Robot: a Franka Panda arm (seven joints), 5 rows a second.
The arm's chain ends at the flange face. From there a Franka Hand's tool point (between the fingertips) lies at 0.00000 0.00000 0.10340 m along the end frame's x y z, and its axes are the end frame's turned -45 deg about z.
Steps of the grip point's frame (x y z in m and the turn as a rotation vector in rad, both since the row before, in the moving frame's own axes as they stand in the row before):
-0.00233 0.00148 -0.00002 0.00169 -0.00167 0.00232
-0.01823 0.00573 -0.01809 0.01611 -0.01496 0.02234
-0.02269 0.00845 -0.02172 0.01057 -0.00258 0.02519
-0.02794 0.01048 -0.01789 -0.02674 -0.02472 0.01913
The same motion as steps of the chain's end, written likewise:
-0.00036 0.00270 -0.00002 0.00001 -0.00238 0.00232
-0.00657 0.01705 -0.01807 0.00081 -0.02197 0.02234
-0.00912 0.02262 -0.02171 0.00565 -0.00930 0.02519
-0.01246 0.02340 -0.01782 -0.03639 0.00143 0.01913

